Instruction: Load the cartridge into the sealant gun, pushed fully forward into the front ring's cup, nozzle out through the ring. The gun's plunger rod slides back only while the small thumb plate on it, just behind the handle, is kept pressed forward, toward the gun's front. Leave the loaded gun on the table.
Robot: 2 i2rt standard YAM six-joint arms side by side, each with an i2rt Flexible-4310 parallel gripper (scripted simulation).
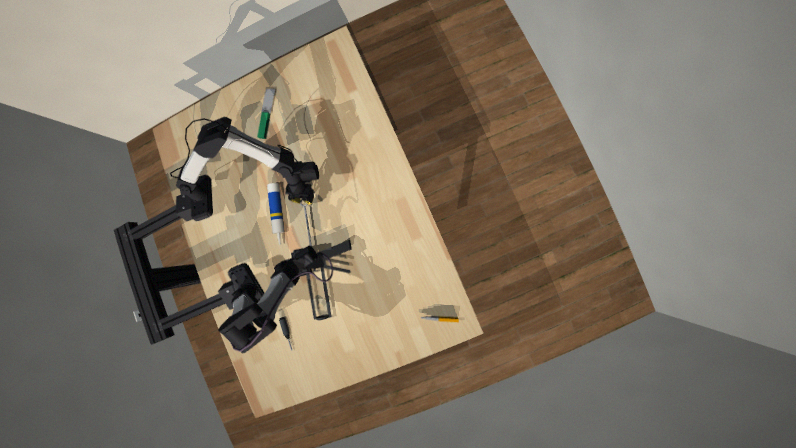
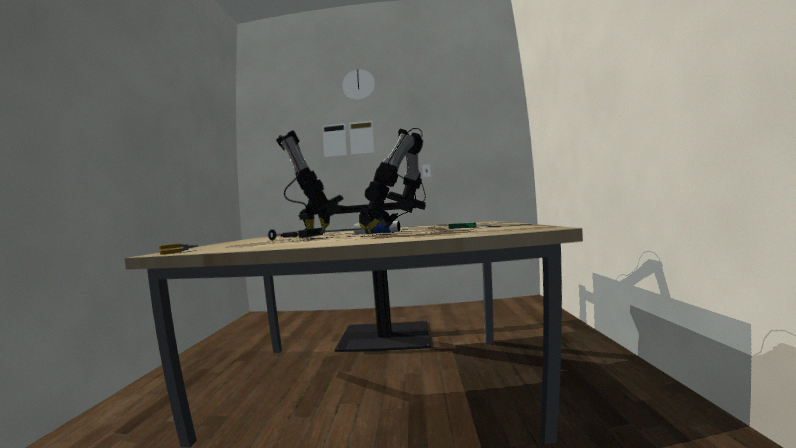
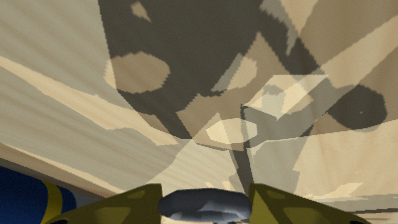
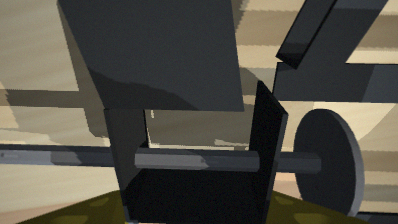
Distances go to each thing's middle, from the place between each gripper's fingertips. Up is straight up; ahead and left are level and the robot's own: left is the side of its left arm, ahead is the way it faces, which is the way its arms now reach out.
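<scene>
Plunger rod (image 4: 327, 161): 60 mm behind my left hand and 130 mm to the right of it.
My right hand: 9 cm to the right of the plunger rod, 6 cm short of it and 1 cm above it.
</scene>
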